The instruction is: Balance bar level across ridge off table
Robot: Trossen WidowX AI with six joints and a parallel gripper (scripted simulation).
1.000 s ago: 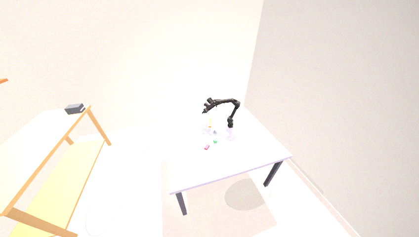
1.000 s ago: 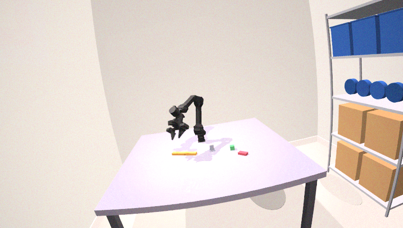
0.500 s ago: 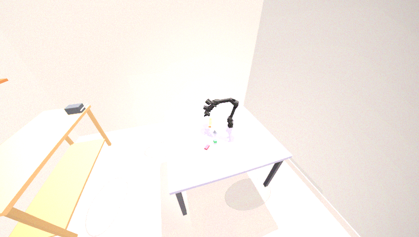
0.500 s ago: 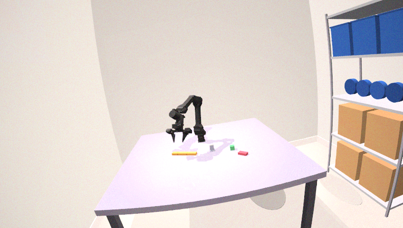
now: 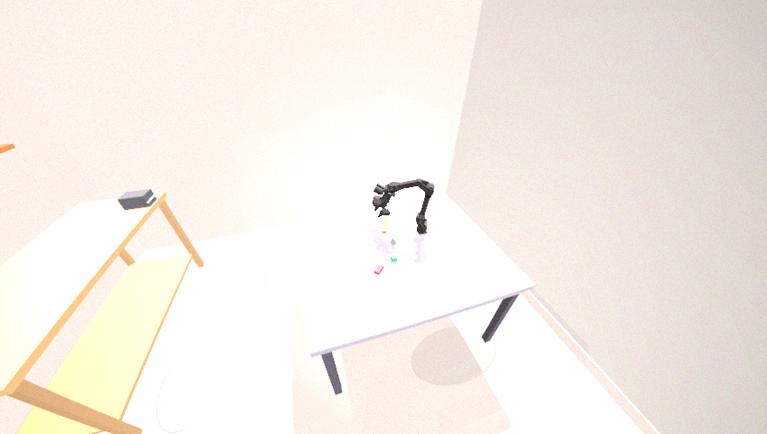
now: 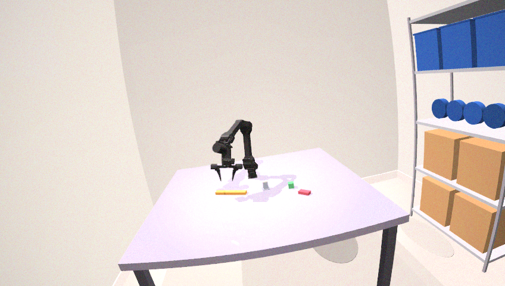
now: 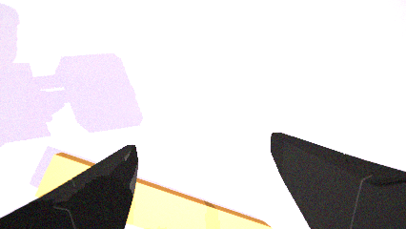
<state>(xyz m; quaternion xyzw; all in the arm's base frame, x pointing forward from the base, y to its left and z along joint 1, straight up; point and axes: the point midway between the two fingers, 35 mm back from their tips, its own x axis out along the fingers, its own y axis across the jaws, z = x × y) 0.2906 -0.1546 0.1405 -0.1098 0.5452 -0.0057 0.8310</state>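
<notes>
My gripper tip is 6 cm past the bar, 1 cm to the right of it and 10 cm above it. Round my gripper tip: red block: 11 cm ahead, 43 cm to the left, 10 cm below; then green cube: 1 cm behind, 37 cm to the left, 9 cm below.
</notes>
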